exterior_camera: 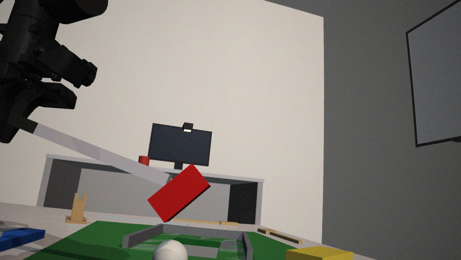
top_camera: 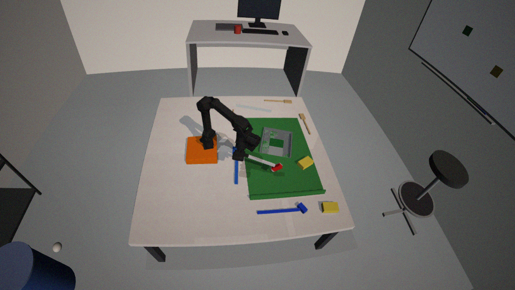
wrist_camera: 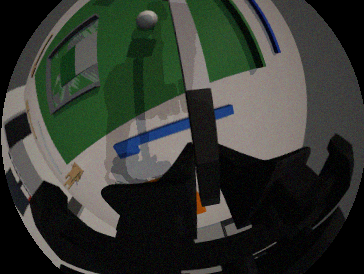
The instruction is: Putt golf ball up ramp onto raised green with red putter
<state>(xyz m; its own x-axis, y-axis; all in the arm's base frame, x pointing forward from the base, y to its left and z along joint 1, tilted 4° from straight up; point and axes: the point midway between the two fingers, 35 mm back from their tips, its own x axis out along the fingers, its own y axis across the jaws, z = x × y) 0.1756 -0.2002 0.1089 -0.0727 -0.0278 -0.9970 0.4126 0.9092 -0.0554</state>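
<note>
Right now the red putter is 11 cm ahead of my gripper tip and 4 cm to the right of it. From my gripper tip the other things lie so: white golf ball (22 cm ahead, 12 cm below, 4 cm to the right); then green mat (30 cm ahead, 14 cm below, 11 cm to the left); then tan stand (49 cm to the left, 11 cm below, 6 cm ahead).
</note>
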